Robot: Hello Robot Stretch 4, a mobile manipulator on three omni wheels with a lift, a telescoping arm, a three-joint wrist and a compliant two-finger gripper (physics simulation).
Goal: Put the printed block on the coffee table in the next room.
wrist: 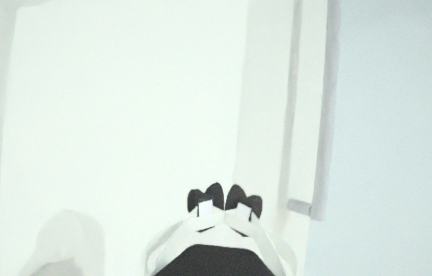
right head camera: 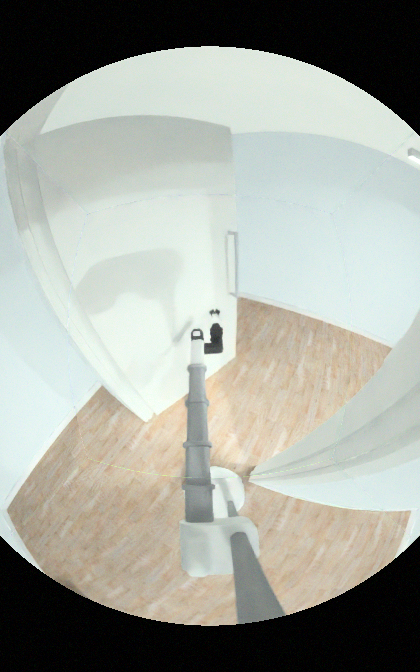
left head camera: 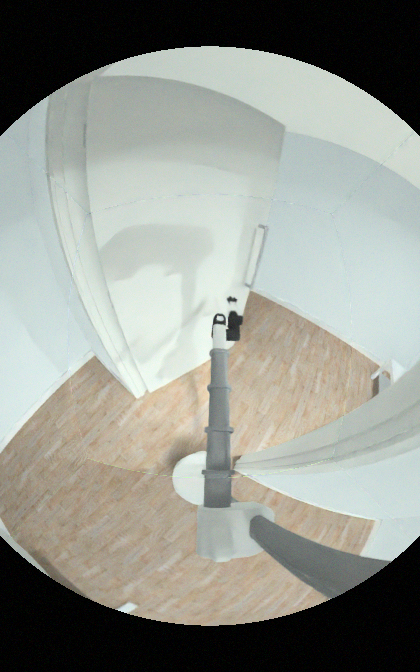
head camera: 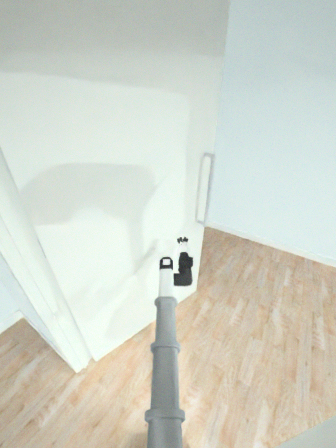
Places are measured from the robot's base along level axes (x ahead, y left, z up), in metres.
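Pixels of known places: gripper, between the fingertips: (wrist: 224, 199) (head camera: 182, 237).
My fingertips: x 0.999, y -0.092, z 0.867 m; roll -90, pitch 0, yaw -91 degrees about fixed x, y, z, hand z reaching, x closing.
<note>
Behind a point stands the place of what it marks.
My gripper (head camera: 183, 240) @(x 0.999, y -0.092, z 0.867 m) (left head camera: 232, 299) (right head camera: 214, 312) (wrist: 224, 199) @(x 0.999, y -0.092, z 0.867 m) is shut, its two black fingertips side by side with no block between them. It is in front of a white door (head camera: 115, 125) @(x 0.940, y 0.204, z 1.457 m) (left head camera: 175, 175) (right head camera: 145, 210) (wrist: 125, 100) @(x 1.073, y 0.038, z 0.958 m) that stands open. The door's grey bar handle (head camera: 205, 187) @(x 1.311, y -0.256, z 1.052 m) (left head camera: 257, 255) (right head camera: 231, 262) (wrist: 327, 110) @(x 1.227, y -0.262, z 0.988 m) is to the right of the fingers, apart from them in the wrist view. The printed block and the coffee table do not show in these views.
A white door frame (head camera: 45, 270) @(x 0.713, y 0.553, z 0.885 m) (left head camera: 100, 305) stands at the left. A pale wall end with trim (left head camera: 325, 447) (right head camera: 340, 425) is close on the right of the base. A blue wall (head camera: 285, 125) @(x 2.167, y -1.162, z 1.377 m) is beyond the door. A white object (left head camera: 392, 372) stands at the far right.
</note>
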